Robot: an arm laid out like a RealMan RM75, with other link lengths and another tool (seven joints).
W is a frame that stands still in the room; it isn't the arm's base.
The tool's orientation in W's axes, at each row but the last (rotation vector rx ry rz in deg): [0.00 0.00 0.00]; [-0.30 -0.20 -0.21]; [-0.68 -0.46 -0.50]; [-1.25 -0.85 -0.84]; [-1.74 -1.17 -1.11]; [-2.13 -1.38 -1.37]
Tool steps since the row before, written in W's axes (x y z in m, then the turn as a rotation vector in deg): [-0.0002 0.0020 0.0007 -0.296 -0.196 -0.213]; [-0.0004 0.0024 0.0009 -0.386 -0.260 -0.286]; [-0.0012 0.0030 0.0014 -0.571 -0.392 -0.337]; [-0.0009 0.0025 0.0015 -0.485 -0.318 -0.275]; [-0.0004 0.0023 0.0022 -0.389 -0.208 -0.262]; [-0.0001 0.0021 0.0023 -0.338 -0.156 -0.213]
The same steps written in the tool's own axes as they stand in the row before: [-0.0002 0.0020 0.0007 -0.296 -0.196 -0.213]; [-0.0004 0.0024 0.0009 -0.386 -0.260 -0.286]; [-0.0012 0.0030 0.0014 -0.570 -0.393 -0.337]; [-0.0009 0.0025 0.0016 -0.484 -0.319 -0.275]; [-0.0004 0.0022 0.0023 -0.390 -0.208 -0.260]; [-0.0001 0.0020 0.0024 -0.339 -0.156 -0.211]
